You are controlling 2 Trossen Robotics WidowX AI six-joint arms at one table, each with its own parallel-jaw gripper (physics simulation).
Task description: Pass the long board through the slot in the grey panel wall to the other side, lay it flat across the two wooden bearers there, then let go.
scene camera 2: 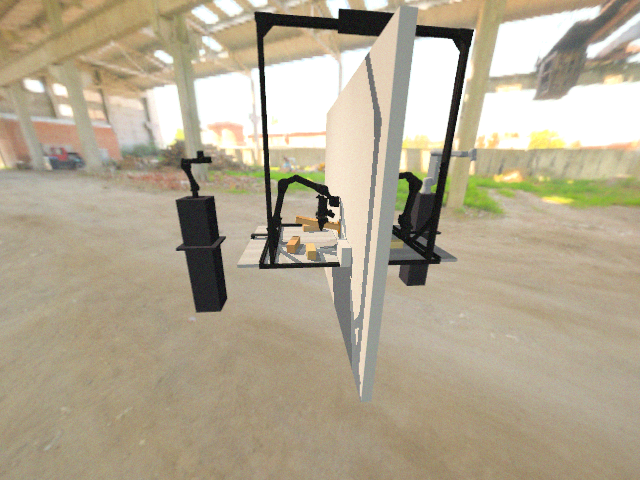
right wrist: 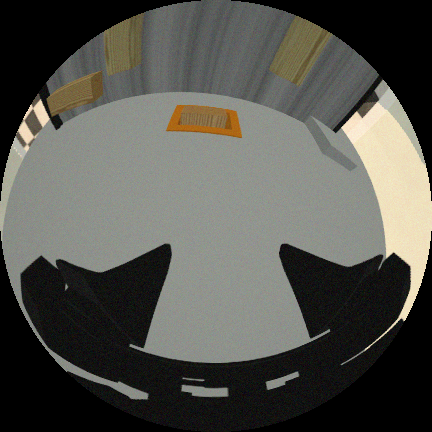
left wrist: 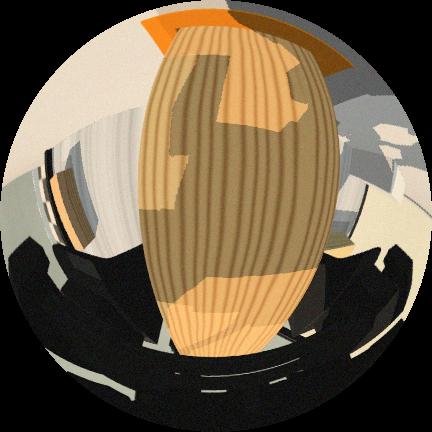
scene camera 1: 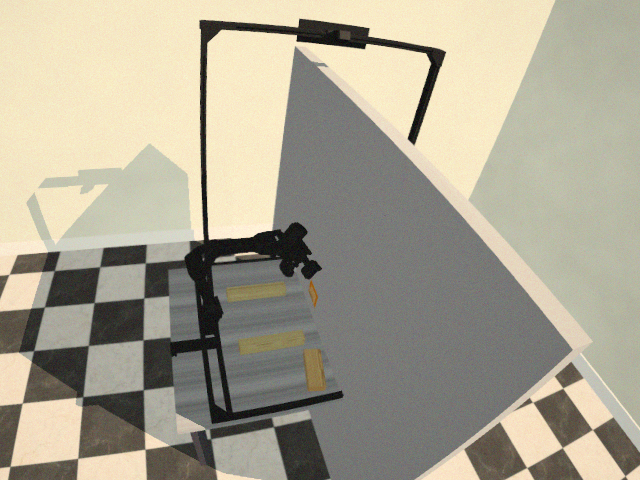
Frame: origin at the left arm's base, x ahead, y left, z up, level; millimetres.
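Where they show: left gripper, fingertip midpoint: [scene camera 2: 320,229]; right gripper, fingertip midpoint: [right wrist: 227,250] [scene camera 1: 316,261]; right arm's base, origin of the base link: [scene camera 2: 404,236] [scene camera 1: 208,328].
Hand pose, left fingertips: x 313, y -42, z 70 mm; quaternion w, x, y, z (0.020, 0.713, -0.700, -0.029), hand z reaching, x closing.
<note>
After its pixels a point has its place.
The long board [scene camera 2: 306,220] @[x 220, y -73, z 139 mm] [left wrist: 240,200] is between the fingers of my left gripper [scene camera 2: 321,227] @[x 313, y -42, z 70 mm] [left wrist: 224,232] @[x 313, y -42, z 70 mm], above the table. Its far end lies at the orange-framed slot [left wrist: 200,17] [scene camera 1: 314,303] [right wrist: 210,132] @[x 483, y -52, z 118 mm] in the grey panel wall [scene camera 1: 413,310] @[x 482, y 467, z 610 mm] [scene camera 2: 356,155] @[x 432, y -397, z 520 mm] [right wrist: 215,200] @[x 482, y -57, z 207 mm]. In the right wrist view, board wood [right wrist: 202,119] @[x 487, y -40, z 95 mm] shows inside the slot; no length of it visibly sticks out. My right gripper [scene camera 1: 298,268] [right wrist: 227,250] @[x 492, y -64, z 250 mm] is open and empty on the other side, near the wall. Two pale bearers [scene camera 1: 255,291] @[x 703, y -140, z 25 mm] [scene camera 1: 271,342] @[x 691, y 120, z 24 mm] [right wrist: 124,45] [right wrist: 301,50] @[x 638, y -151, z 25 mm] lie apart on that side's table.
A wooden block [scene camera 1: 314,369] @[x 561, y 263, z 19 mm] [right wrist: 75,94] @[x 552, y 221, z 19 mm] lies near the wall on the bearers' side. Two blocks [scene camera 2: 293,244] @[x 138, y -211, z 31 mm] [scene camera 2: 310,251] @[x 231, y -318, z 28 mm] lie on the left gripper's side. A black gantry frame [scene camera 1: 204,129] @[x 884, y -342, z 665 mm] [scene camera 2: 263,129] @[x 24, y -379, z 619 mm] stands around the table. The wall hides most of the far side in scene camera 2.
</note>
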